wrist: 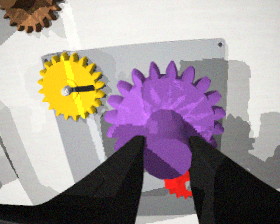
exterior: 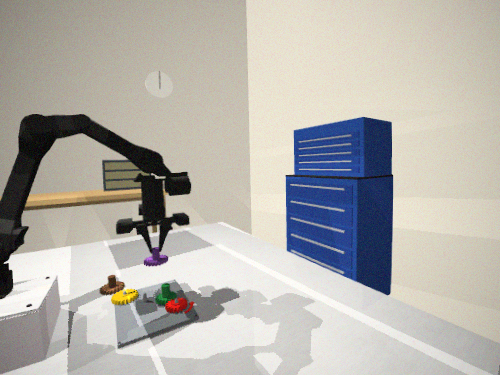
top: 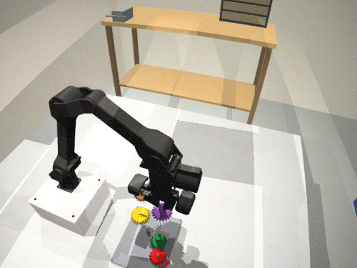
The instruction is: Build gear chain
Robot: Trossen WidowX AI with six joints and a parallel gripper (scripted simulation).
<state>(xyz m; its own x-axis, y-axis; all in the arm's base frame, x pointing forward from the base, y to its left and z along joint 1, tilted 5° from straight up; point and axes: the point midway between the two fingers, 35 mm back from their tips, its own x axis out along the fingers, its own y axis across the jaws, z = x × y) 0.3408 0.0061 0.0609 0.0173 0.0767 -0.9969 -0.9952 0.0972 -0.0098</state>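
Now: the green gear 9 cm below my gripper tip, 7 cm to the right of it and 1 cm ahead of it. The rest, counted from my gripper tip: red gear: 11 cm to the right, 10 cm below, 2 cm ahead; then purple gear: 1 cm below; then yellow gear: 10 cm below, 8 cm behind.
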